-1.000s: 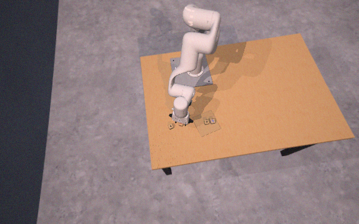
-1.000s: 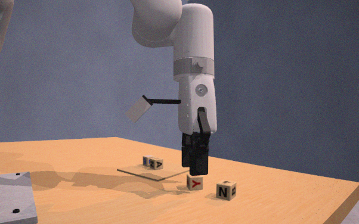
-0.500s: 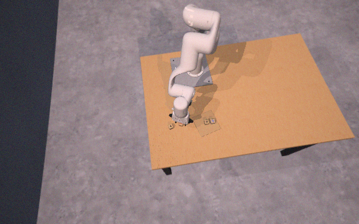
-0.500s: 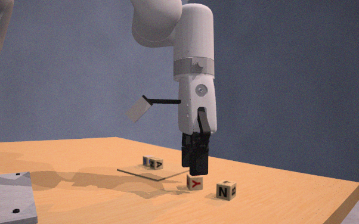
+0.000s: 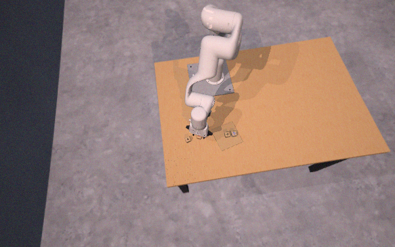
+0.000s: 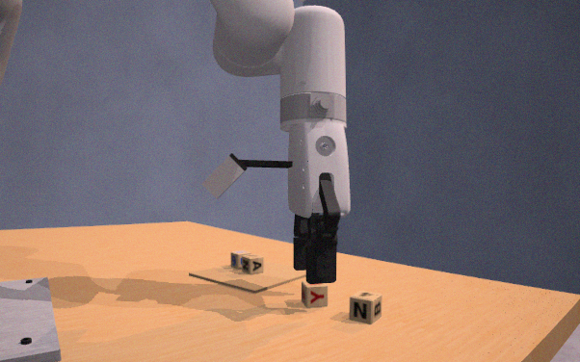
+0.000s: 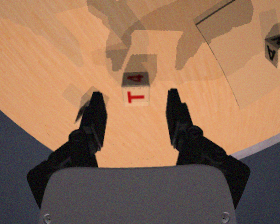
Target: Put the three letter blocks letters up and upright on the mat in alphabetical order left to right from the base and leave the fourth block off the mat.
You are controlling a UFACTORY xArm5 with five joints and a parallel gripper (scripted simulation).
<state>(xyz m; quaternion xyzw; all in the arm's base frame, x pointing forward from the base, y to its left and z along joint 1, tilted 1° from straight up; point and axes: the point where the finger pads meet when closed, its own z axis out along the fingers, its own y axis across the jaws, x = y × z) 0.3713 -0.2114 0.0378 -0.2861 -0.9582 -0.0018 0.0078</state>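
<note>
Now: the red-lettered block 4 cm below my hand. The rest, counted from my hand: blue-lettered block (20 cm to the left, 5 cm ahead, 3 cm below); black-lettered block (7 cm to the right, 4 cm below); thin tan mat (16 cm to the left, 5 cm below, 4 cm ahead).
</note>
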